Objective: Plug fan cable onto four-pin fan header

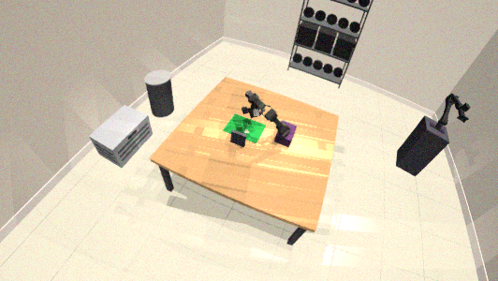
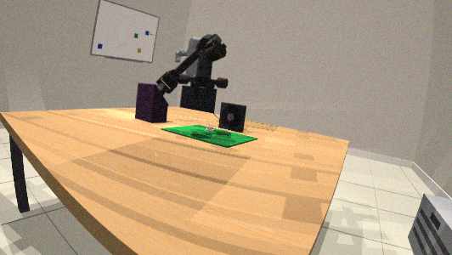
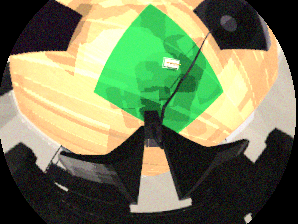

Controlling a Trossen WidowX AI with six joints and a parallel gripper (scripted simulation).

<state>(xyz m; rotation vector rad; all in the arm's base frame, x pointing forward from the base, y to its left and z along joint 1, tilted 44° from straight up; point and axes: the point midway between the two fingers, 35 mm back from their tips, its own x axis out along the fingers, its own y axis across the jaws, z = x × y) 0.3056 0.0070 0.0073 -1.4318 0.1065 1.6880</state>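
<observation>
My gripper tip is 2 cm short of the green board, 5 cm to the right of it and 13 cm above it. Also, from my gripper tip: black square fan 3 cm behind, 23 cm to the left, 6 cm below; dark fan plug 1 cm ahead.
</observation>
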